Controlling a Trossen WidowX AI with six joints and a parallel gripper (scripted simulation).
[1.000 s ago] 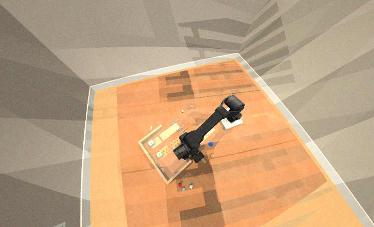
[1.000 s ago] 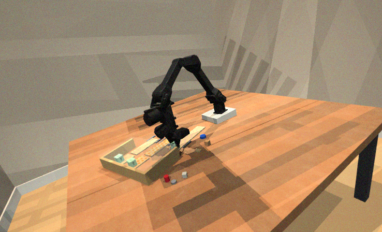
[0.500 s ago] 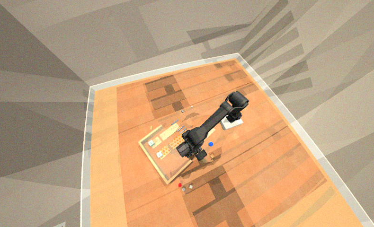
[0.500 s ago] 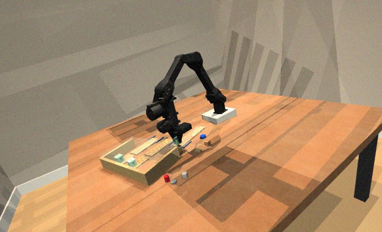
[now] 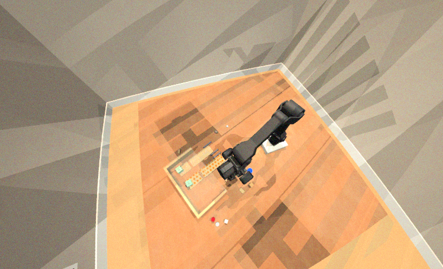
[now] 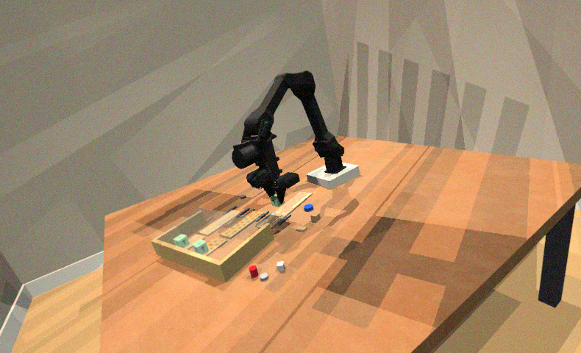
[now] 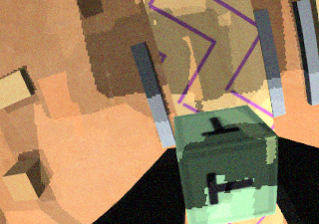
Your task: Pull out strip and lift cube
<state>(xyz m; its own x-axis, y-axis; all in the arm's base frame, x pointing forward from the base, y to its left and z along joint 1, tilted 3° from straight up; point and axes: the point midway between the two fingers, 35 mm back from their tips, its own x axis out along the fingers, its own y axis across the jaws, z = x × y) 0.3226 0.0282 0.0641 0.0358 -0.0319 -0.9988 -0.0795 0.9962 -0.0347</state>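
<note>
Right now the blue disc is 80 mm behind my gripper tip, 50 mm to the left of it and 50 mm below it. Round my gripper tip: red cylinder: 230 mm ahead, 160 mm to the left, 40 mm below; orange-dotted strip: 100 mm ahead, 90 mm to the right, 50 mm below.
</note>
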